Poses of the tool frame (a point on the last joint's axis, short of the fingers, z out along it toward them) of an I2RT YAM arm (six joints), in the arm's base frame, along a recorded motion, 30 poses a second.
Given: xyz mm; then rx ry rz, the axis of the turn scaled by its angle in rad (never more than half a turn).
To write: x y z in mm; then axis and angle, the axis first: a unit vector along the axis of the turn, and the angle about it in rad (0 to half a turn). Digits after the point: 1 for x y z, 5 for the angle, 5 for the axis.
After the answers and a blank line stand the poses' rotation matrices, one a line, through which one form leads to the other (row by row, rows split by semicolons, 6 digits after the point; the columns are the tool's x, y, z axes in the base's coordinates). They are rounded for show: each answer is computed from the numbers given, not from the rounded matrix.
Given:
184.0 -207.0 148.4 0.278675 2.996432 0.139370
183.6 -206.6 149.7 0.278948 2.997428 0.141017
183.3 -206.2 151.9 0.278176 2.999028 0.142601
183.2 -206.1 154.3 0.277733 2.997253 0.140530
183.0 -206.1 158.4 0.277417 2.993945 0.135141
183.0 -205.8 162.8 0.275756 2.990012 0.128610
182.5 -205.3 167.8 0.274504 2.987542 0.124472
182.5 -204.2 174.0 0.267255 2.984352 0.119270
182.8 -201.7 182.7 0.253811 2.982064 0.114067
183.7 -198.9 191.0 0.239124 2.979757 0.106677
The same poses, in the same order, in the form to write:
184.0 -207.0 148.4 0.09250 0.99464 0.04626 3.01259
183.6 -206.6 149.7 0.09256 0.99461 0.04679 3.01368
183.3 -206.2 151.9 0.09226 0.99461 0.04729 3.01528
183.2 -206.1 154.3 0.09217 0.99465 0.04664 3.01337
183.0 -206.1 158.4 0.09217 0.99473 0.04490 3.00981
183.0 -205.8 162.8 0.09175 0.99486 0.04279 3.00545
182.5 -205.3 167.8 0.09142 0.99495 0.04145 3.00271
182.5 -204.2 174.0 0.08912 0.99523 0.03977 2.99867
182.8 -201.7 182.7 0.08474 0.99567 0.03809 2.99502
183.7 -198.9 191.0 0.07994 0.99616 0.03566 2.99124

-0.974648 0.177299 0.136480; 0.189202 0.978695 0.079746; -0.119434 0.103547 -0.987428
-0.974766 0.177402 0.135502; 0.189340 0.978574 0.080892; -0.118248 0.104507 -0.987469
-0.975078 0.176828 0.133994; 0.188744 0.978590 0.082079; -0.116611 0.105324 -0.987577
-0.974871 0.176632 0.135747; 0.188558 0.978748 0.080606; -0.118625 0.104177 -0.987459
-0.974411 0.176676 0.138955; 0.188476 0.979068 0.076828; -0.122472 0.101052 -0.987314
-0.973989 0.175909 0.142837; 0.187524 0.979596 0.072298; -0.127205 0.097203 -0.987102
-0.973737 0.175300 0.145283; 0.186777 0.979945 0.069435; -0.130197 0.094747 -0.986951
-0.973998 0.170828 0.148813; 0.182159 0.981047 0.066070; -0.134705 0.091460 -0.986656
-0.974991 0.162289 0.151838; 0.173413 0.982828 0.063058; -0.138997 0.087812 -0.986392
-0.976009 0.153029 0.154882; 0.163713 0.984761 0.058677; -0.143543 0.082626 -0.986189

